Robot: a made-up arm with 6 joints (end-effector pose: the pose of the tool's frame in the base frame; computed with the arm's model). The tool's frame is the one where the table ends.
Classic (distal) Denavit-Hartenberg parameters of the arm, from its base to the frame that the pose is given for. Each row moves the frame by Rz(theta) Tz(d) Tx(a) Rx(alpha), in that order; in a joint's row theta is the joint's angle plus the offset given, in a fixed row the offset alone. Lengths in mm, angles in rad.
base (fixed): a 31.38  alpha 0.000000  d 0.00  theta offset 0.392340
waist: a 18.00  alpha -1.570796  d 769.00  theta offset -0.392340
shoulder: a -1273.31  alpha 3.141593  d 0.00  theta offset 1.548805
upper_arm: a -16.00  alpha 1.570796  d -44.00  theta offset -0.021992
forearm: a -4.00  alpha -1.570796  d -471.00  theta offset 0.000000
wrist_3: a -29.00  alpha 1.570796  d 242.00  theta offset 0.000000
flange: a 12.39  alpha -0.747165  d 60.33  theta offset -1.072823
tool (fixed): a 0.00  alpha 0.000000  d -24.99  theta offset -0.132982
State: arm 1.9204 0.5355 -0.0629 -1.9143 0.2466 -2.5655
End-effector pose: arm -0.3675 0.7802 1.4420 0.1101 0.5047 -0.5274
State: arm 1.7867 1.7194 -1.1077 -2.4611 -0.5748 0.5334
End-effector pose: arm -0.3233 0.7565 0.6226 -0.9416 0.1582 1.7479
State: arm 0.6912 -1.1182 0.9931 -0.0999 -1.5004 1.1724
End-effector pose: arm -0.9482 -1.0377 1.6940 1.6373 1.1150 -0.7552
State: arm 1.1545 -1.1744 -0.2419 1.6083 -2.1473 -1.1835
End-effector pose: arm -0.4573 -0.9270 1.8190 -1.7276 -0.8182 0.4599
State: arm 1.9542 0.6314 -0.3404 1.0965 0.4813 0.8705
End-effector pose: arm -0.3549 1.1123 1.5841 -0.2729 0.7470 0.0213
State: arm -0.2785 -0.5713 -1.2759 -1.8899 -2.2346 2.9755
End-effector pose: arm -0.3854 0.2346 1.3125 0.8290 1.9344 -0.1901
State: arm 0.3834 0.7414 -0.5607 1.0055 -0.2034 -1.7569
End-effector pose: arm 1.1822 0.4301 1.3728 -0.7481 -0.7409 1.4621
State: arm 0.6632 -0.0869 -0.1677 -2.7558 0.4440 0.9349
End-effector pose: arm 0.1095 0.3920 1.9297 -0.4494 -1.3310 0.1431
